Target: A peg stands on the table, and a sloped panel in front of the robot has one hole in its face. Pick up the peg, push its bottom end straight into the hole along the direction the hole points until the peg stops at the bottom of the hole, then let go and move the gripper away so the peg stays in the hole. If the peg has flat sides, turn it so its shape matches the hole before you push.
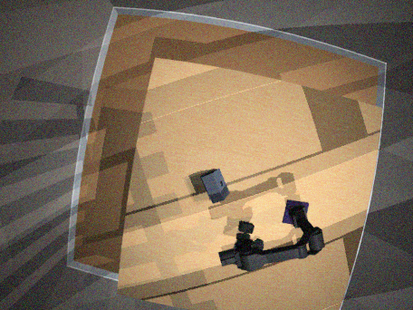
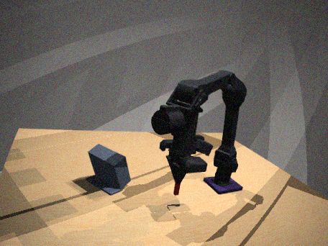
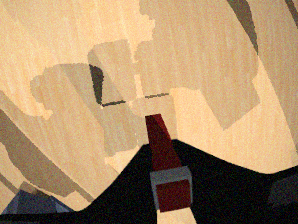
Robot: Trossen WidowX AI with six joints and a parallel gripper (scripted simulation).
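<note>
The panel is 24 cm to the right of my gripper tip, 11 cm ahead of it and 5 cm below it. The rest, counted from my gripper tip: red peg: 2 cm above.
</note>
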